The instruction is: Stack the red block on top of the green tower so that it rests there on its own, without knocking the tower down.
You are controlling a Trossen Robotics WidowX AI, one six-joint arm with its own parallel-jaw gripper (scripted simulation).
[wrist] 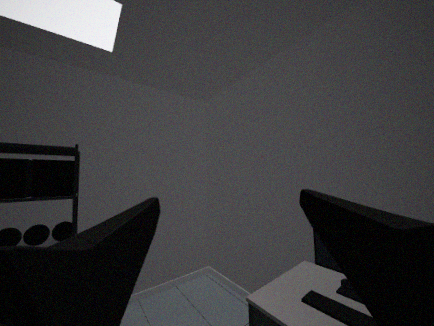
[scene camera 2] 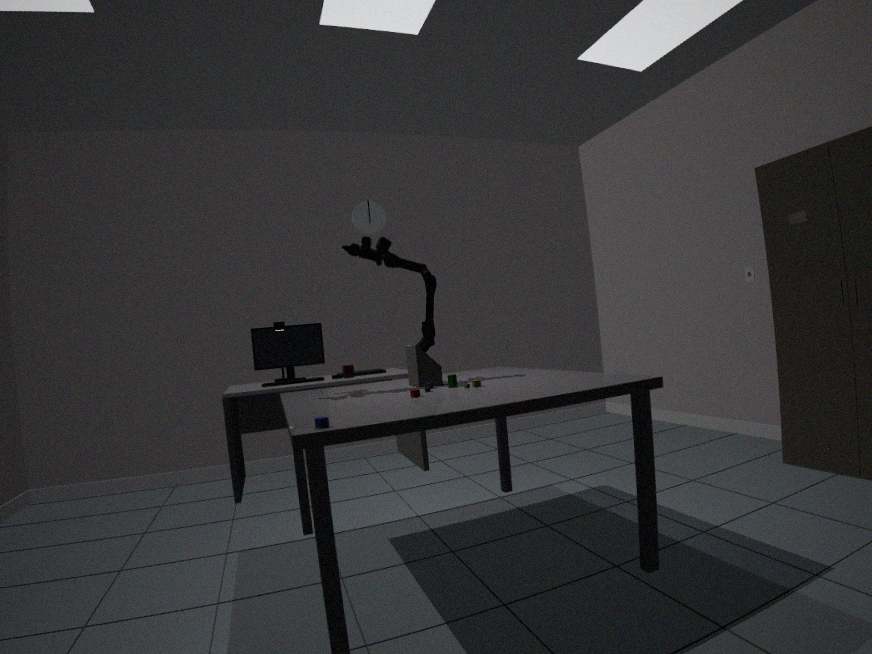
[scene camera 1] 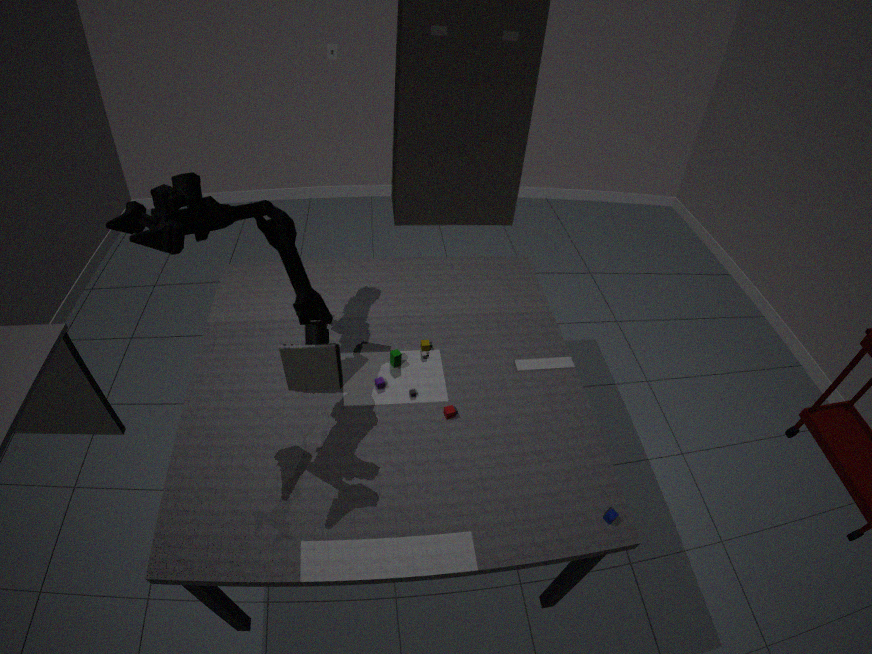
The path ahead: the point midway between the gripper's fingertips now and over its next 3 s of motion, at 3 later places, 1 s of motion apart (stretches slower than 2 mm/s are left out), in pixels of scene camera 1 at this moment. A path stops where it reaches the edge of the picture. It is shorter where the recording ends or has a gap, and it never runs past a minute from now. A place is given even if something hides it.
My gripper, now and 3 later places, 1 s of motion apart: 117,232; 341,344; 461,396; 450,405
